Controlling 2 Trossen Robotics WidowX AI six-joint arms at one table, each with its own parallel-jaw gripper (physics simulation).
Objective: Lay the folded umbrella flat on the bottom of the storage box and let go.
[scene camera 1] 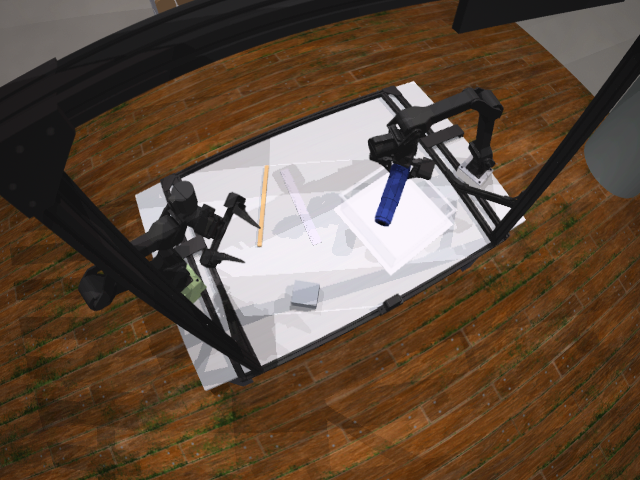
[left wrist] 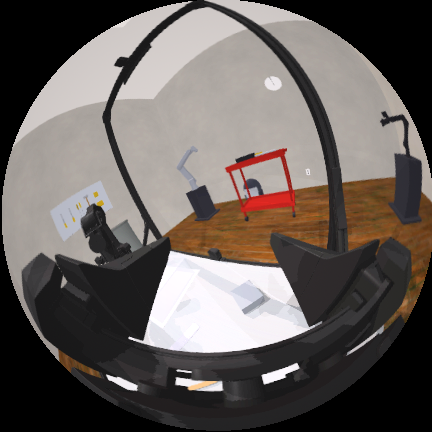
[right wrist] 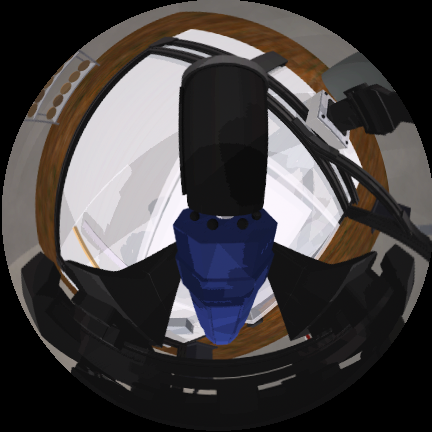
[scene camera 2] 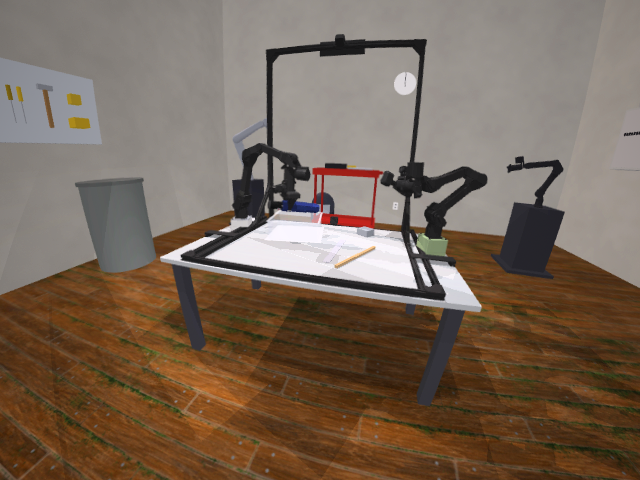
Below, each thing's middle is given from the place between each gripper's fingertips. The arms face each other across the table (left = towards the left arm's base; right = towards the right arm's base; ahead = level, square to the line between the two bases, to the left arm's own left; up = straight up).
Right now the storage box [scene camera 1: 423, 210] is 10 cm below my right hand, 6 cm behind it and 2 cm to the left of it. The rest, counted from my right hand: clear ruler [scene camera 1: 295, 195] 29 cm to the left, 14 cm below, 10 cm ahead.
Now: the clear ruler 300 mm below my left hand, 220 mm ahead of it and 190 mm to the right of it. Round my left hand: storage box: 460 mm to the right, 250 mm below, 60 mm ahead.
